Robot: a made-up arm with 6 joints.
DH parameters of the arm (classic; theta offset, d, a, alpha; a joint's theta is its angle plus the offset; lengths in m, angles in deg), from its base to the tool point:
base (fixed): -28.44 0 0.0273 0
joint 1: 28.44 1.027 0.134 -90
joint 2: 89.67 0 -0.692 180
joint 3: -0.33 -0.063 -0.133 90
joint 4: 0 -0.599 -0.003 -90
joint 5: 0 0.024 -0.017 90
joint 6: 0 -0.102 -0.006 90
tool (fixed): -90 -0.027 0 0
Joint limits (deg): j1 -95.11..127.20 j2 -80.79..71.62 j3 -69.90..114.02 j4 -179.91..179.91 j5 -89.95..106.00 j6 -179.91..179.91
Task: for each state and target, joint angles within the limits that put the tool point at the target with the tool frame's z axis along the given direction. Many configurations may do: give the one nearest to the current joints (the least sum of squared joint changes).
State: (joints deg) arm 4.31 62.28 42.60 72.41 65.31 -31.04
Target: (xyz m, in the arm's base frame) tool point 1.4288 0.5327 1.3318 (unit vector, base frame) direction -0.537 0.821 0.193
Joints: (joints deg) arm 19.06 71.62 63.18 46.89 18.32 -57.55
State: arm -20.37 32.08 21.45 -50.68 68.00 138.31
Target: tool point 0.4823 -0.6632 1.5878 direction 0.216 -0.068 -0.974
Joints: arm -51.93 2.90 -23.42 -74.11 60.45 136.47
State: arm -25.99 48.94 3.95 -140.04 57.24 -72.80
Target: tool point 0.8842 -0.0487 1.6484 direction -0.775 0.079 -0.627
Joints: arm -6.84 3.77 -7.61 -162.36 40.98 -102.68
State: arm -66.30 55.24 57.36 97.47 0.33 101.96
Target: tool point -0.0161 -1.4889 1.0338 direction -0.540 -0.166 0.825
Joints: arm -94.63 71.48 43.44 116.72 -13.60 120.14
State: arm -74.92 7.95 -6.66 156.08 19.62 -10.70
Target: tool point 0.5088 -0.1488 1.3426 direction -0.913 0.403 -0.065
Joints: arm -33.44 -17.98 -57.11 141.09 59.96 -56.54
